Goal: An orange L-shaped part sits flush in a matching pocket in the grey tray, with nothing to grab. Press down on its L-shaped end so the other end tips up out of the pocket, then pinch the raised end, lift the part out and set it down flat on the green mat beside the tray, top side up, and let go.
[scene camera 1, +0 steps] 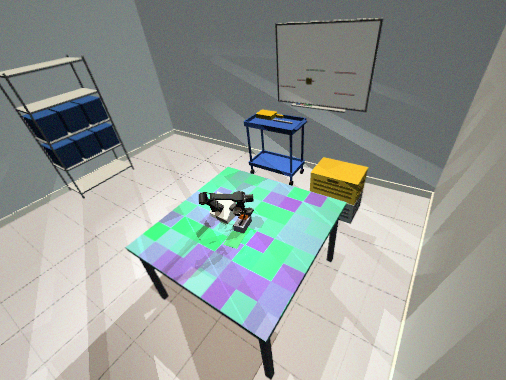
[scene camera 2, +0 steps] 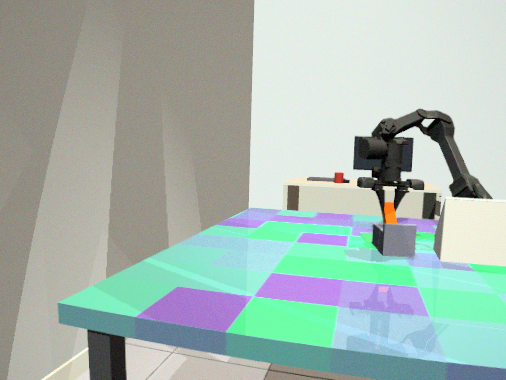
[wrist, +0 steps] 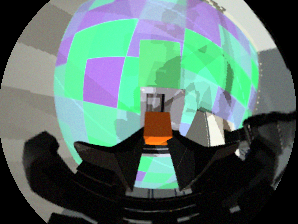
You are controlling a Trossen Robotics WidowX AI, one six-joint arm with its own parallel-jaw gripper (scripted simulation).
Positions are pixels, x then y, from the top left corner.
Labels:
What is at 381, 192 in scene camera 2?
My gripper.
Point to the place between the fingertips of my gripper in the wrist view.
At 155, 130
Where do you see an orange L-shaped part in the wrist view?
At 157, 129

